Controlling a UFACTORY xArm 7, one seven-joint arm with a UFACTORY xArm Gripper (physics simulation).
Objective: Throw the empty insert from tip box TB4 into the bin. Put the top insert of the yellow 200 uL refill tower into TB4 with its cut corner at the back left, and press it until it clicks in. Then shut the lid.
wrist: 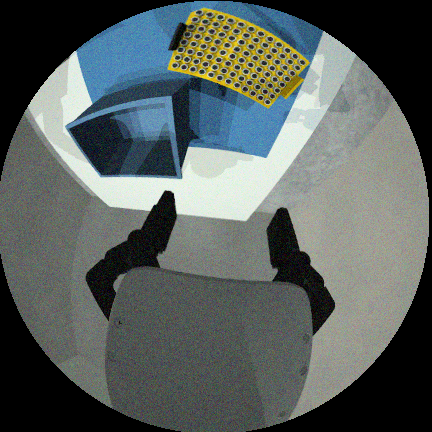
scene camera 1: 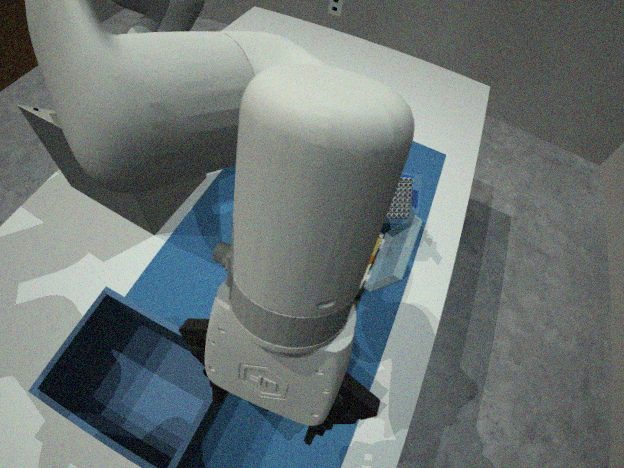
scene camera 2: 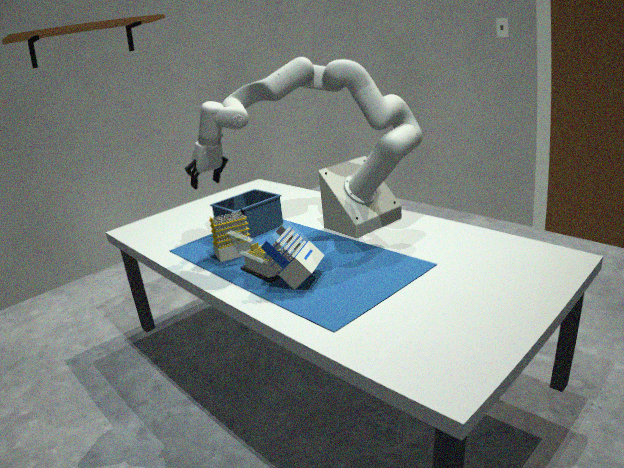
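Observation:
My gripper (scene camera 1: pixel 262 417) (scene camera 2: pixel 206 182) (wrist: pixel 224 210) is open and empty, high above the table at the bin end. The yellow refill tower (scene camera 2: pixel 230 234) (wrist: pixel 240 57) stands upright on the mat beside the bin; the arm hides it in scene view 1. In the wrist view its top insert is full of holed tips, ahead of the fingers. TB4, its label unreadable, shows a yellow insert (scene camera 2: pixel 256 250) and a clear open lid (scene camera 1: pixel 395 256); the arm covers most of it in scene view 1. The blue bin (scene camera 1: pixel 100 342) (scene camera 2: pixel 264 216) (wrist: pixel 135 95) is open-topped.
A blue-and-white tip stack (scene camera 1: pixel 401 197) (scene camera 2: pixel 297 256) stands close beside TB4 and looks tilted in scene view 2. The blue mat (scene camera 1: pixel 166 282) (scene camera 2: pixel 378 282) (wrist: pixel 100 60) lies on the white table (scene camera 1: pixel 443 110) (scene camera 2: pixel 478 312) (wrist: pixel 220 185). The bin's walls rise near the yellow tower.

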